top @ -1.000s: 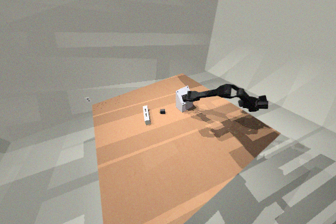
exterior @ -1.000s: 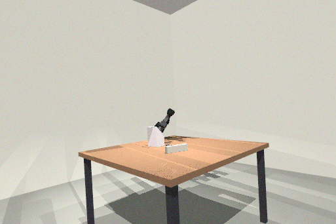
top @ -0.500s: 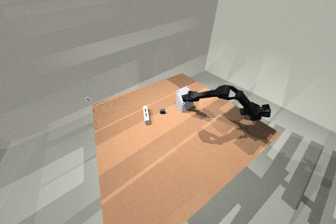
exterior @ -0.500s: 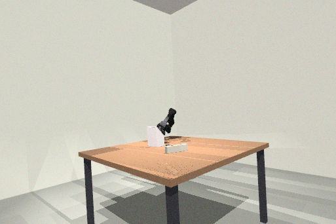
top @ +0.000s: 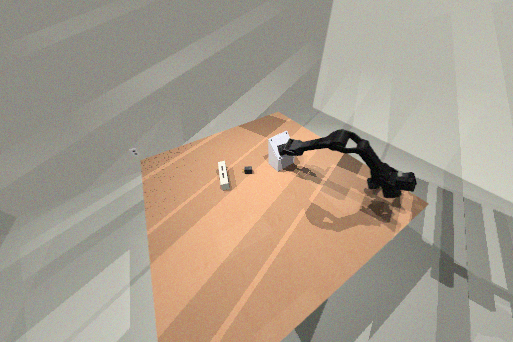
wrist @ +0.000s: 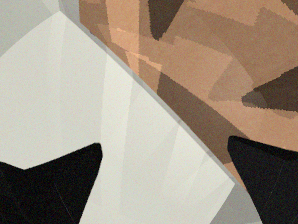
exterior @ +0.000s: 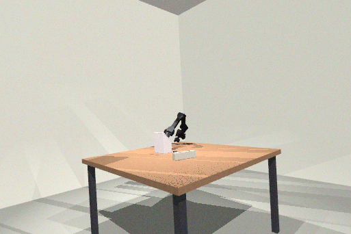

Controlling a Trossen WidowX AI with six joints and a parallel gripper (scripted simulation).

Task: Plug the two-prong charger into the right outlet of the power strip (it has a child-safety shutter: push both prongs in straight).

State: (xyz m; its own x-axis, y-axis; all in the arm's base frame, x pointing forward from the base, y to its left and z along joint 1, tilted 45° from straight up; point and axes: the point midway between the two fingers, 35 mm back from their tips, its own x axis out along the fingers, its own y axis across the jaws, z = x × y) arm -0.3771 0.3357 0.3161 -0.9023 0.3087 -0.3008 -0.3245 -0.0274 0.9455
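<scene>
Now: the black two-prong charger 64 cm ahead of my gripper tip, 53 cm to the right of it and 4 cm below it.
</scene>
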